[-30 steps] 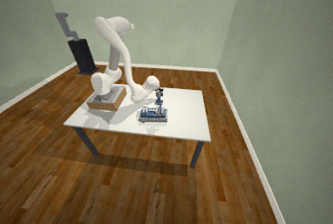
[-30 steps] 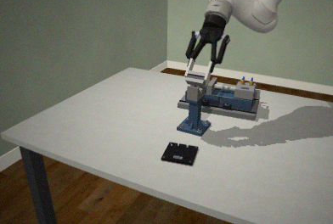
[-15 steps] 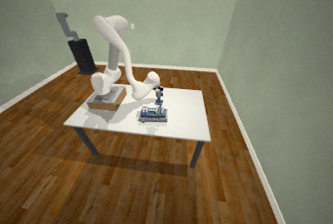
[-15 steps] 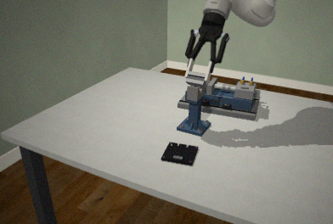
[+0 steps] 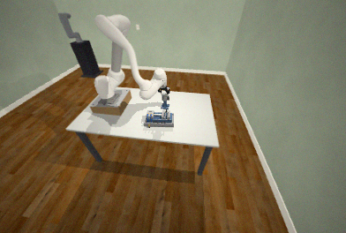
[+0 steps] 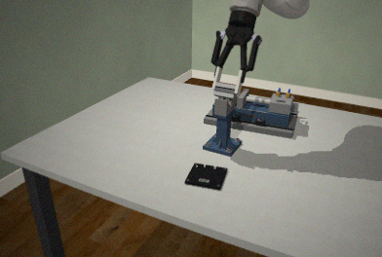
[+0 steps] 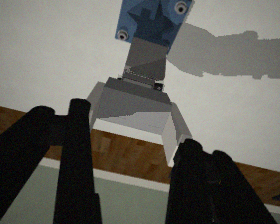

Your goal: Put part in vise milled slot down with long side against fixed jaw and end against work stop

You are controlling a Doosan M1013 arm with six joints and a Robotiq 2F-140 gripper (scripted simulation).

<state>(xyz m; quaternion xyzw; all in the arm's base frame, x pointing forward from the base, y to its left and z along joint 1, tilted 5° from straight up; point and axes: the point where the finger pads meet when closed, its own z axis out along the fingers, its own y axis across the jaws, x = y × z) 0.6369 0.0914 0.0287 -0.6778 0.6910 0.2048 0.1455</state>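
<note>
Right now my hand is 2 cm to the right of the part and 2 cm above it. Round my hand: work stop: 15 cm to the right, 11 cm below, 5 cm ahead; then blue foot: 20 cm below, 1 cm to the left; then blue v-block stand: 14 cm below, 1 cm to the left.
</note>
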